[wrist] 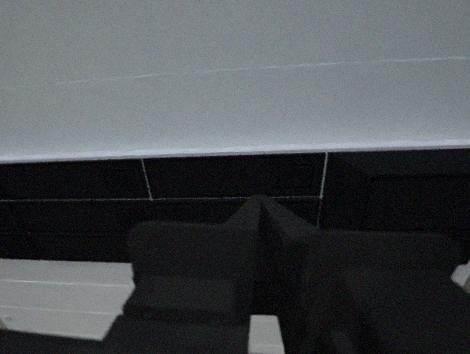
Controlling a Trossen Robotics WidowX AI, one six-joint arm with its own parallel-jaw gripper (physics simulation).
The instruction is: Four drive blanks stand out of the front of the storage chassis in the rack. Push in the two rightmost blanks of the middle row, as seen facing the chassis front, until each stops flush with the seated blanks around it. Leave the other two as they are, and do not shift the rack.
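Places are measured from the arm's base along level axes (x ahead, y left, z up), in metres.
Pixels of known places: gripper, between the fingertips: (258,201).
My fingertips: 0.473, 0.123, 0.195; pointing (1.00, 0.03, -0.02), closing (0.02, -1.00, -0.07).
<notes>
Ahead of a thing's pixels: the offset from my fingertips to its top centre, as dx, dy, dz. "*": to the spot under its first point.
My gripper (258,201) is shut and empty. Its tips are at the front of a black middle-row blank {* -0.001, +0.043, -0.007} (192,211), just under the seam with the top row; contact cannot be made out. The fingers hide most of that blank. The part that shows looks about level with the blanks to its left, but the dark picture leaves its exact depth unclear. To the right, a black top-row blank {+0.028, -0.094, +0.029} (415,200) stands out of the storage chassis, with its top and left side showing. The middle-row place below it is hidden by that blank and my right finger.
Pale grey rack panels (225,110) fill the upper view above the chassis. Seated black top-row blanks {+0.061, +0.017, +0.029} (235,177) lie left of the protruding one, with thin light seams between them. Pale panels (60,295) continue below the chassis at the lower left.
</notes>
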